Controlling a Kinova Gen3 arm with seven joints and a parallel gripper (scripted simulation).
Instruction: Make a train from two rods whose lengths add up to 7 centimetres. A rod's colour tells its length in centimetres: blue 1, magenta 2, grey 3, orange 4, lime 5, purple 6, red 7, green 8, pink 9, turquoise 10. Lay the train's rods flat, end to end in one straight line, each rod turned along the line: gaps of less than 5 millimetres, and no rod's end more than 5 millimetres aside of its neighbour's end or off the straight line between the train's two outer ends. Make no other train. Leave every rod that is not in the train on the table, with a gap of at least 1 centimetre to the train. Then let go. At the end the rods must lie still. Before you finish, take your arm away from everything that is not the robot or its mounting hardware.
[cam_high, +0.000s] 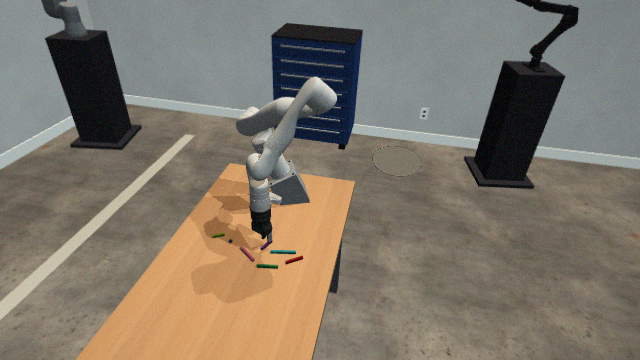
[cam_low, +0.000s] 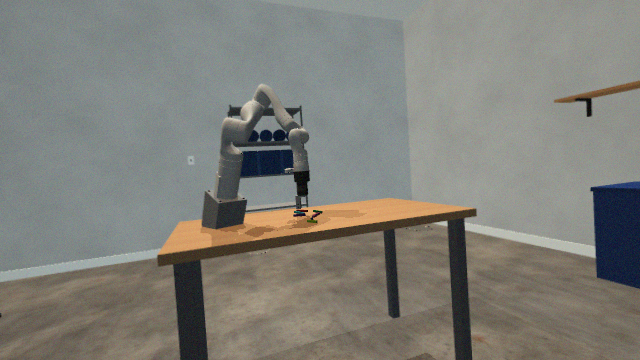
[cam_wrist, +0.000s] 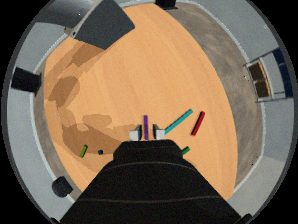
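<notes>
Now: hand 5 cm above the purple rod. The rest, counted from my hand: turquoise rod 3 cm ahead, 7 cm to the left, 5 cm below; then pink rod 5 cm ahead, 7 cm to the right, 5 cm below; then green rod 11 cm ahead, 2 cm to the left, 5 cm below.
</notes>
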